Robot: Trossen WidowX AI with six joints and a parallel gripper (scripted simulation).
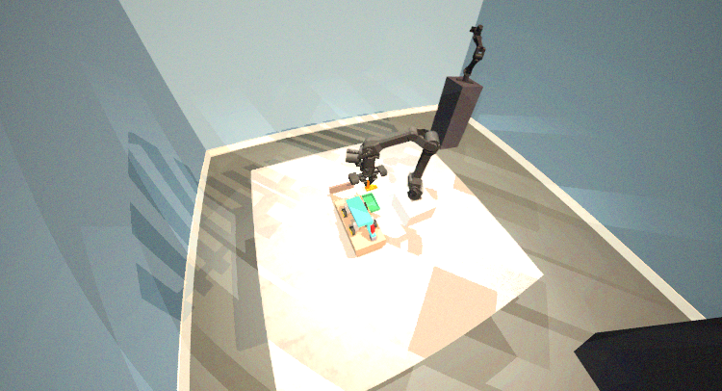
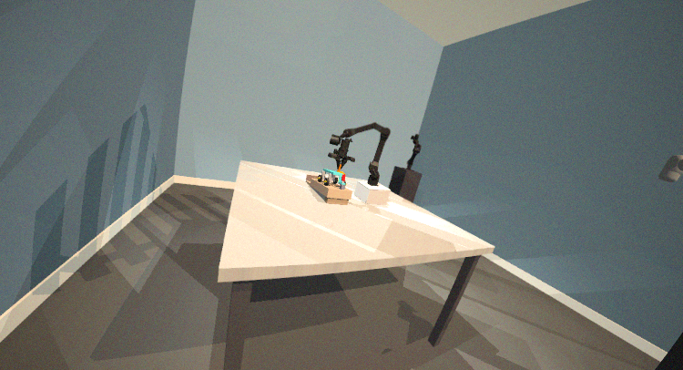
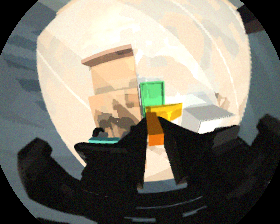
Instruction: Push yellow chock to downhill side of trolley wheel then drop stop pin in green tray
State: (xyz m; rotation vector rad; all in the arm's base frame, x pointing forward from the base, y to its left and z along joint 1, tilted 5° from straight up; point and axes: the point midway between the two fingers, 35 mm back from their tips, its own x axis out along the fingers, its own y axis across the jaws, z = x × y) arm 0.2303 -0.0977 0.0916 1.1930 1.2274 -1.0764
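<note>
The red-headed stop pin lies 250 mm to the left of my gripper tip, 50 mm ahead of it and 20 mm below it. Also, from my gripper tip: cyan trolley: 140 mm to the left, 80 mm ahead, 40 mm below; then yellow chock: 20 mm behind, 10 mm below; then green tray: 160 mm below, 20 mm behind, 10 mm to the left.
</note>
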